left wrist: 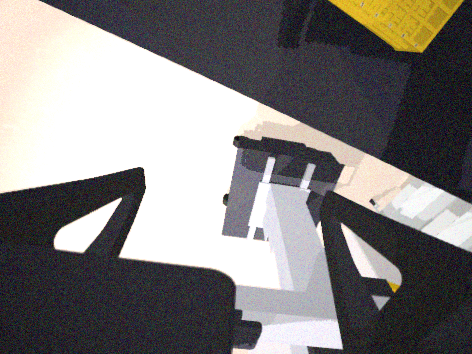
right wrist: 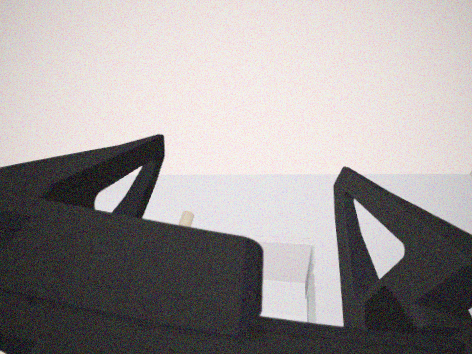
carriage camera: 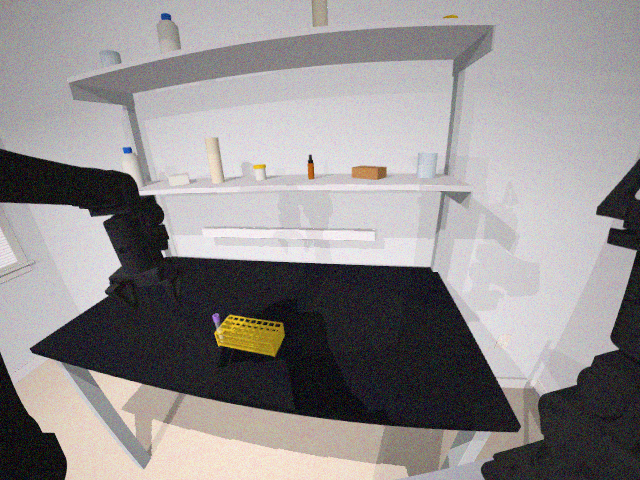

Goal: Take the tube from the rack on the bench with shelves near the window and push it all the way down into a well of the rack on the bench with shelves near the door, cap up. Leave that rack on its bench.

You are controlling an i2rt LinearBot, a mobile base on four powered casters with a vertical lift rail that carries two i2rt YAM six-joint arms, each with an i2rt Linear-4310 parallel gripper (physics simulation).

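Places are measured from the left arm's base along level axes (x ahead, y left, z up), in metres.
Pixels of known places: left gripper, fingertip midpoint: (left wrist: 234, 189) (carriage camera: 158, 306); right gripper, fingertip midpoint: (right wrist: 252, 160); right arm's base, origin of the base link: (carriage camera: 556, 476).
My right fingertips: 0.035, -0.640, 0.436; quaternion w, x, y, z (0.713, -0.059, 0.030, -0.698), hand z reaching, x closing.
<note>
Behind a point stands the place of what it marks, as x, y, z.
A yellow rack (carriage camera: 250, 335) {0.505, -0.140, -0.148} (left wrist: 407, 22) {0.466, -0.201, -0.146} stands on the black bench (carriage camera: 382, 330) {0.499, -0.575, -0.176} (left wrist: 200, 45) {0.392, 0.058, -0.176}, left of the middle in the carriage view. A tube with a purple cap (carriage camera: 216, 318) {0.496, -0.051, -0.062} stands upright at the rack's left end in the carriage view. My left gripper (carriage camera: 152, 299) {0.341, -0.003, 0.106} (left wrist: 234, 189) {0.341, -0.003, 0.106} is open and empty, above the bench to the left of the rack in the carriage view. My right gripper (right wrist: 252, 160) {0.035, -0.640, 0.436} is open and empty in the right wrist view, raised before the wall; in the carriage view part of it shows at the right edge.
A lower shelf (carriage camera: 310, 184) {0.728, -0.370, 0.281} above the bench bears a tall cream cylinder (carriage camera: 214, 160) {0.915, -0.001, 0.372}, an amber bottle (carriage camera: 310, 169) {0.857, -0.380, 0.318}, a brown box (carriage camera: 368, 172) {0.788, -0.589, 0.305} and other items. An upper shelf (carriage camera: 289, 50) {0.833, -0.327, 0.719} hangs above it. A window (carriage camera: 10, 248) {1.477, 1.890, -0.122} shows at the left edge.
</note>
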